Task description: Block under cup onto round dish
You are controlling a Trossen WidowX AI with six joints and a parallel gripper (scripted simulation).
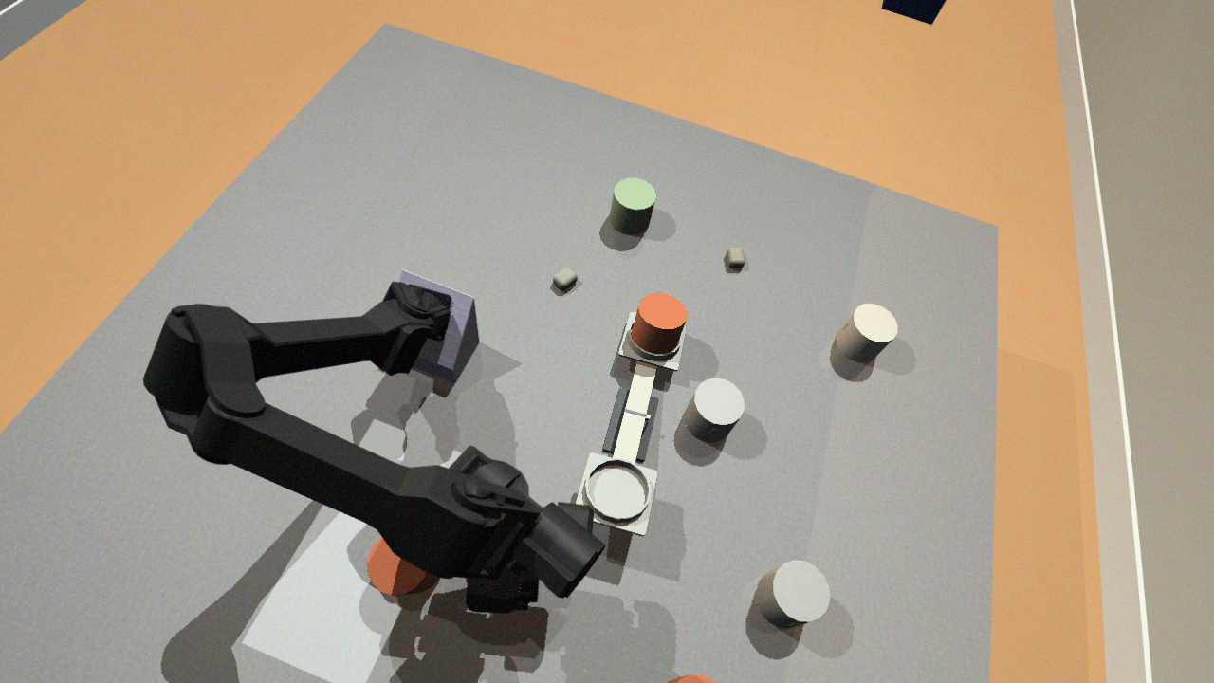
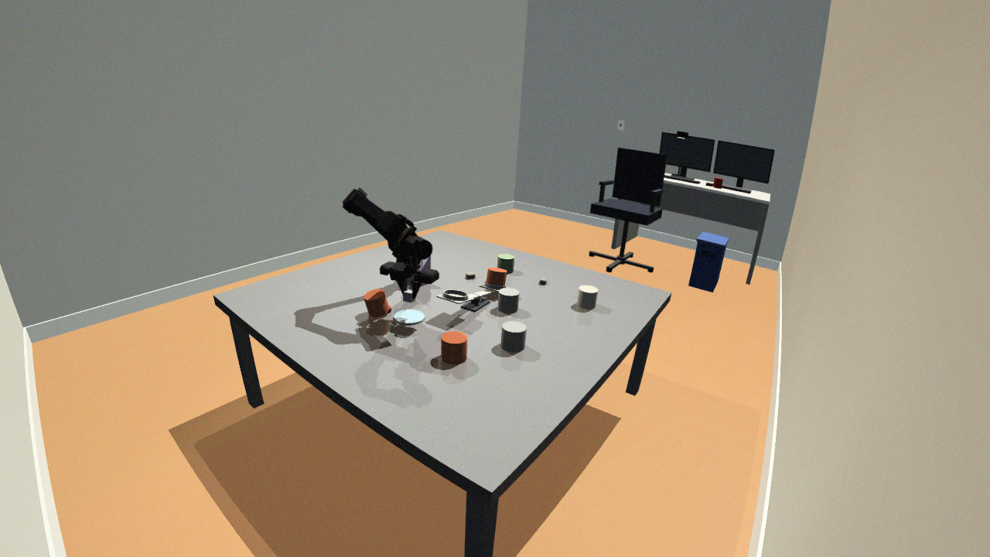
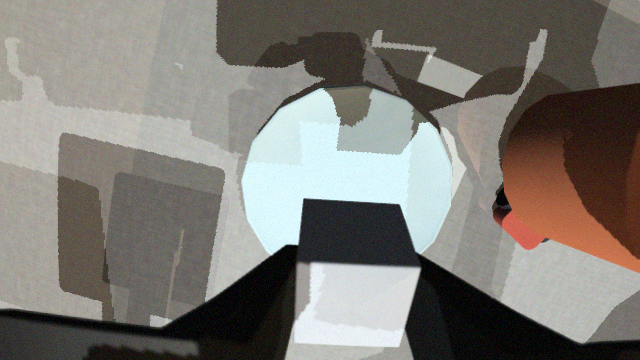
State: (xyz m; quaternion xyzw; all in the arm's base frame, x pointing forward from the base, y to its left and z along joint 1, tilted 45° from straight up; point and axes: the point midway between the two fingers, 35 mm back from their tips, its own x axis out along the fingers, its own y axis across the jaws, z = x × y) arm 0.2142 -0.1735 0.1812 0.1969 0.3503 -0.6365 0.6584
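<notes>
My gripper tip is 70 mm above the pale blue round dish. Also, from my gripper tip: green cup: 600 mm to the left, 40 mm below, 10 mm ahead; cream cup: 490 mm to the left, 390 mm ahead, 40 mm below; grey-white block: right at my gripper tip.
</notes>
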